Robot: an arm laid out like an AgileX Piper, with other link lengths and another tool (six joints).
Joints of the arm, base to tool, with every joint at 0 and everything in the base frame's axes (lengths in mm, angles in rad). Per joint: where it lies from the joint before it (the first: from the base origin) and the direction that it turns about. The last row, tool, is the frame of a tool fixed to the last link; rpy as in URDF.
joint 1: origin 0 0 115.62 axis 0 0 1
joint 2: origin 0 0 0 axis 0 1 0
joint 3: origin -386.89 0 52.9 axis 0 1 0
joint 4: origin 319.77 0 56.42 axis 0.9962 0 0.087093
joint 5: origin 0 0 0 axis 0 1 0
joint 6: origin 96.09 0 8.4 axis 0.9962 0 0.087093
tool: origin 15.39 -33 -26.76 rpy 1.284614 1.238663 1.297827
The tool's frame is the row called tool.
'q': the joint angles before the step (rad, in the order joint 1, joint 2, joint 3, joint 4, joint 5, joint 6). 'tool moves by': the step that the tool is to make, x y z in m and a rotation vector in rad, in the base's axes. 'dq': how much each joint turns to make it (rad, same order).
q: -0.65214, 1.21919, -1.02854, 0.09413, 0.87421, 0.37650
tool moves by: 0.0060, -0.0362, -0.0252, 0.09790, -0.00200, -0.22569
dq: -0.10289, 0.10025, -0.00912, 0.00005, -0.03955, 0.14188
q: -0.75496, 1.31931, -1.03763, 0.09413, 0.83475, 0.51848
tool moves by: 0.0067, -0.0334, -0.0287, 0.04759, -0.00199, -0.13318
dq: -0.06880, 0.09596, -0.00088, 0.00287, -0.06758, 0.06674
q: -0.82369, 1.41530, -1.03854, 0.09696, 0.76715, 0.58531
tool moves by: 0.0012, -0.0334, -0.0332, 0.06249, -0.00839, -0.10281
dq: -0.07605, 0.10010, -0.00014, 0.05060, -0.05872, 0.00363
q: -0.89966, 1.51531, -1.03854, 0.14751, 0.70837, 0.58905
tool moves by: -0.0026, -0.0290, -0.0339, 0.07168, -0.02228, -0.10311
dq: -0.07148, 0.09541, 0.00003, 0.07601, -0.05064, -0.01009
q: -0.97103, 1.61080, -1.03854, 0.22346, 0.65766, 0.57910
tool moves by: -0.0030, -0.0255, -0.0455, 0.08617, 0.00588, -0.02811
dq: -0.05532, 0.11986, -0.00009, 0.09516, -0.03053, -0.09186
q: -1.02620, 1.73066, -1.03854, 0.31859, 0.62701, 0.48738
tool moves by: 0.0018, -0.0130, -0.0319, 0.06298, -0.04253, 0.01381
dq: -0.03192, 0.08251, -0.00011, 0.15474, -0.01564, -0.15652
